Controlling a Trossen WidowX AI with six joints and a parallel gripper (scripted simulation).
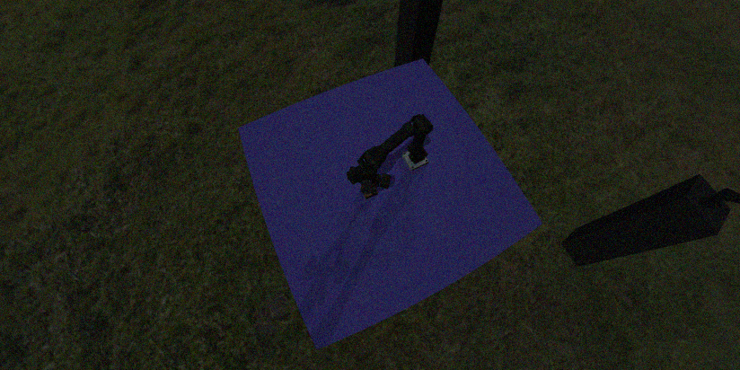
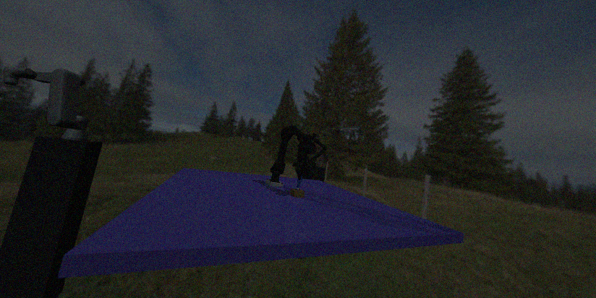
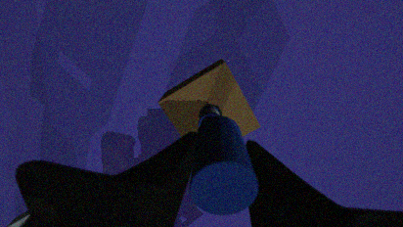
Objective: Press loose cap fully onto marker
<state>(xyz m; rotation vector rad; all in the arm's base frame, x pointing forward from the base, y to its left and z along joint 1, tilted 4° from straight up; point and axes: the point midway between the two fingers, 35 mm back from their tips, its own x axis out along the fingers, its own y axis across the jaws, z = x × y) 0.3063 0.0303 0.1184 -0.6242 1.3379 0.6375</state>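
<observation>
Now: the blue cap 1 cm above my gripper tip. Also, from my gripper tip: holder block 8 cm below, 1 cm behind.
</observation>
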